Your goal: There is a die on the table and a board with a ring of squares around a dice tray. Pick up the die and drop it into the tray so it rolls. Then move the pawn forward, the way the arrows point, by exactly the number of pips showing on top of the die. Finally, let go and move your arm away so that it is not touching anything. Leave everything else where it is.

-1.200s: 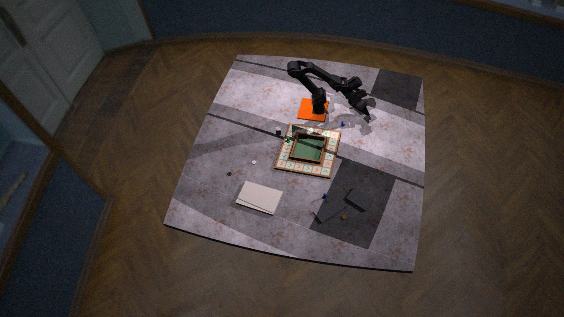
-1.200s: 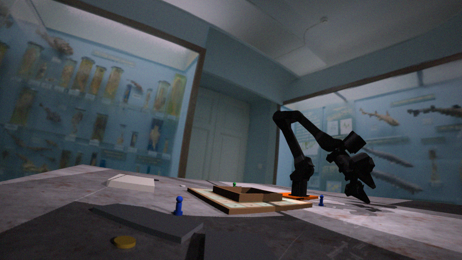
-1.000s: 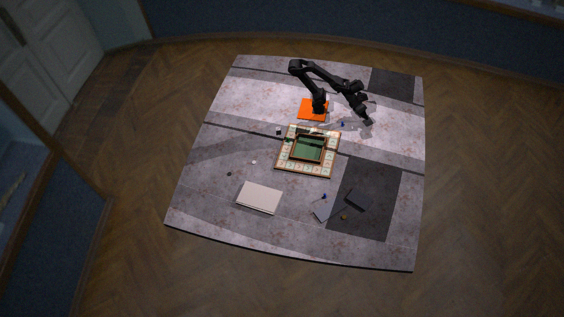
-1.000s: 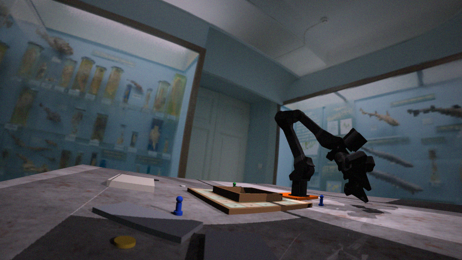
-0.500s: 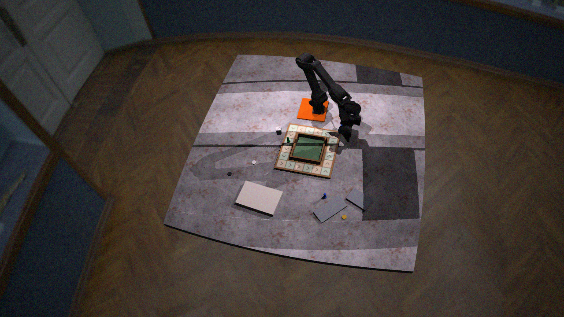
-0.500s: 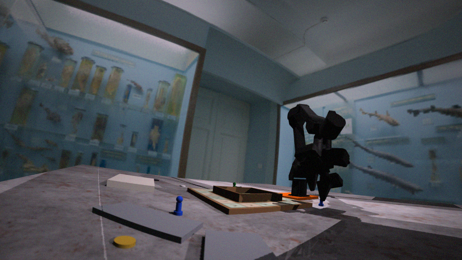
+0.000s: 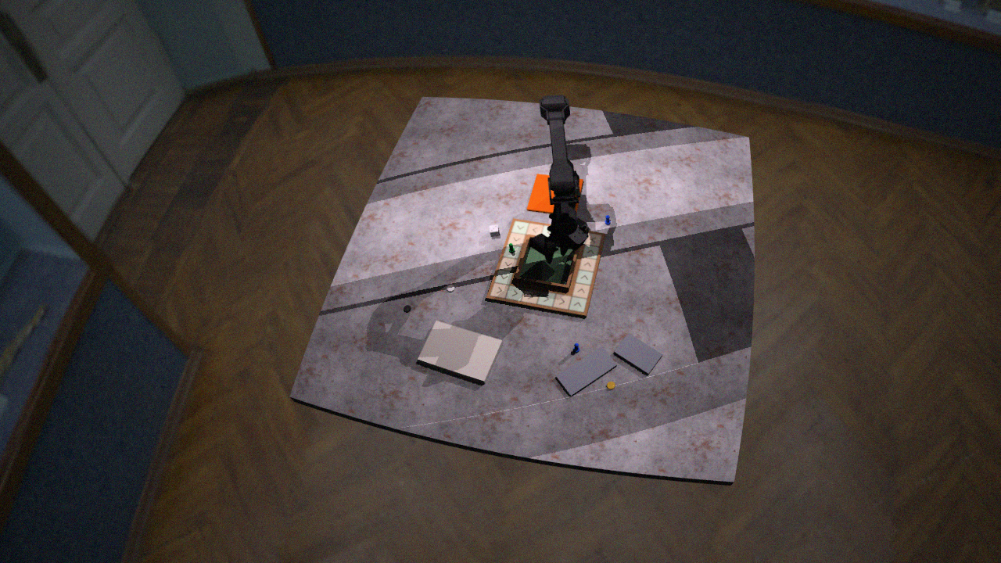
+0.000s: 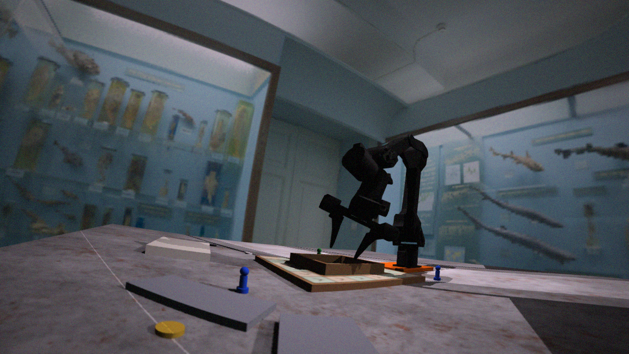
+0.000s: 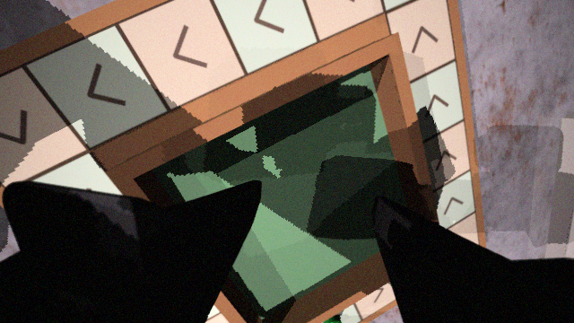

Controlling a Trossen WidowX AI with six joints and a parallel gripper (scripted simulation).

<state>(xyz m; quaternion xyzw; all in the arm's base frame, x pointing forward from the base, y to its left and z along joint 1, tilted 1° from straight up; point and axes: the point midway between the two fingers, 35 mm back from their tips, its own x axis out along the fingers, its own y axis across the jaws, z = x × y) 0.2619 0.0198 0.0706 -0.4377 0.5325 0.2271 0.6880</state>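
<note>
Right now my gripper tip is 40 mm past the green pawn, 140 mm to the left of it and 20 mm above it. Also, from my gripper tip: white die (100 mm behind, 200 mm to the right, 40 mm below); then beige slab (300 mm ahead, 210 mm to the right, 40 mm below); then white disc (110 mm ahead, 290 mm to the right, 50 mm below).
</note>
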